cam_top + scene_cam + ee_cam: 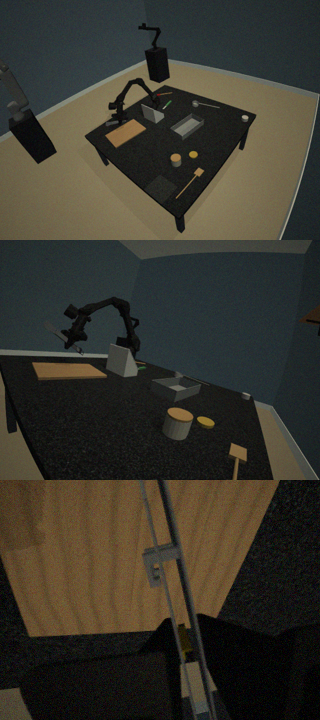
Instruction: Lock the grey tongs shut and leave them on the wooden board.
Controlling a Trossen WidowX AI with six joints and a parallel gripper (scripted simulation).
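Right now my gripper tip is 120 mm above the wooden board and 40 mm to the right of it. From my gripper tip the other things lie so: yellow disc 690 mm ahead, 240 mm to the left, 120 mm below; roasting tin 470 mm to the left, 440 mm ahead, 100 mm below.
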